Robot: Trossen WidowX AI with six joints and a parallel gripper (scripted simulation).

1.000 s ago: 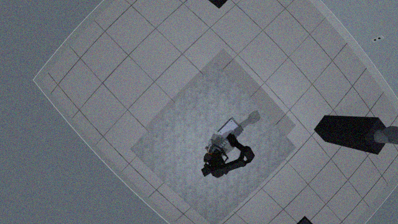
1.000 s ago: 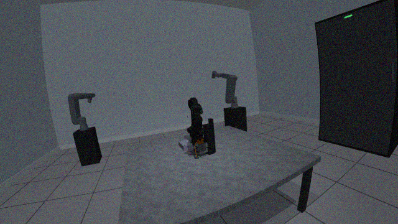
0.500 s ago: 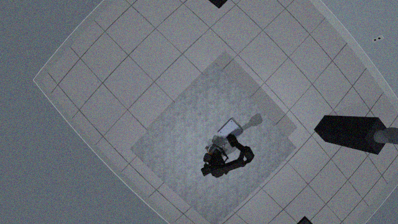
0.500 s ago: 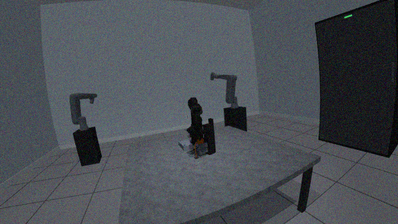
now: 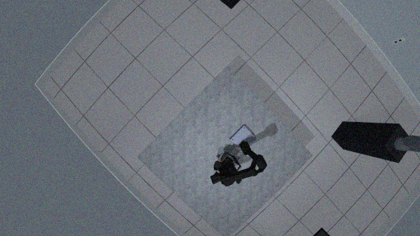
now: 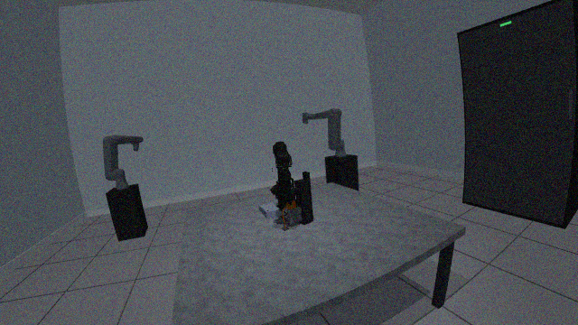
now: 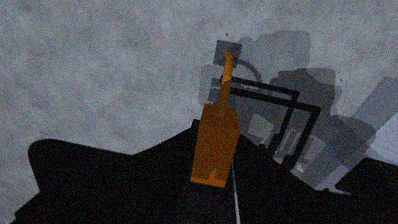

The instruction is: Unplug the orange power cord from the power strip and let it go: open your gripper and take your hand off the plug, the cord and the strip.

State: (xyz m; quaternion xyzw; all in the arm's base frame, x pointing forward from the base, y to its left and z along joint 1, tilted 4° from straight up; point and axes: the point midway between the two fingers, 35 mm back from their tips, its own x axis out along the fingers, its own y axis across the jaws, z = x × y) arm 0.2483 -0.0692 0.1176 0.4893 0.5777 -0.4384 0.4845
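Now: the orange plug 10 mm behind my gripper tip and 30 mm to the left of it.
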